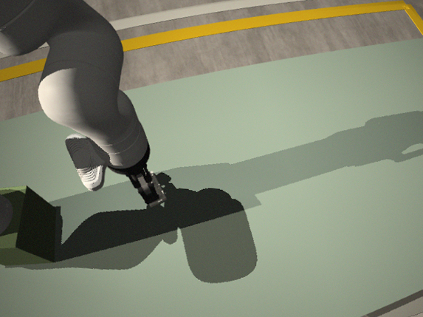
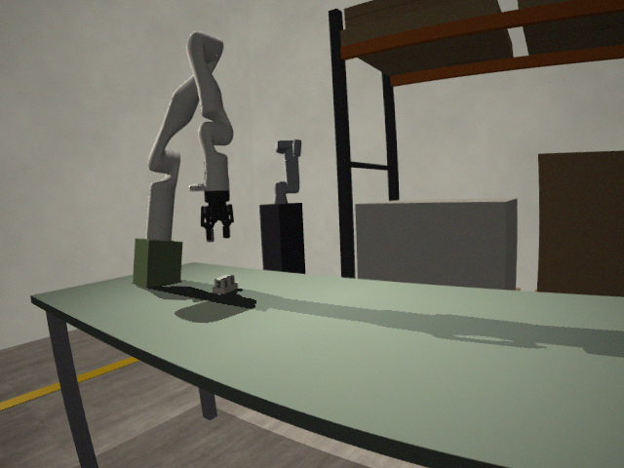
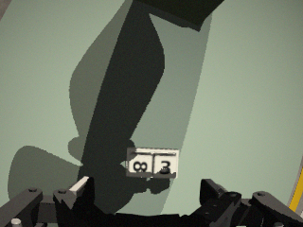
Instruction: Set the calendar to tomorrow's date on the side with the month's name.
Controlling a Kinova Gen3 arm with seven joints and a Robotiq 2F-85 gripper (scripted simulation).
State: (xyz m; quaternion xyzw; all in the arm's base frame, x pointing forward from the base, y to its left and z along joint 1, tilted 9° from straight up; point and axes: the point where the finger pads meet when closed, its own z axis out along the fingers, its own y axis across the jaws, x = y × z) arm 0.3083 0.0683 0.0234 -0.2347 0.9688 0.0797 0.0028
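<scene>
Right now my hand is 1 cm short of the white cube, 1 cm to the left of it and 14 cm above it. Also, from my hand: white tray 1 cm to the left, 15 cm below.
</scene>
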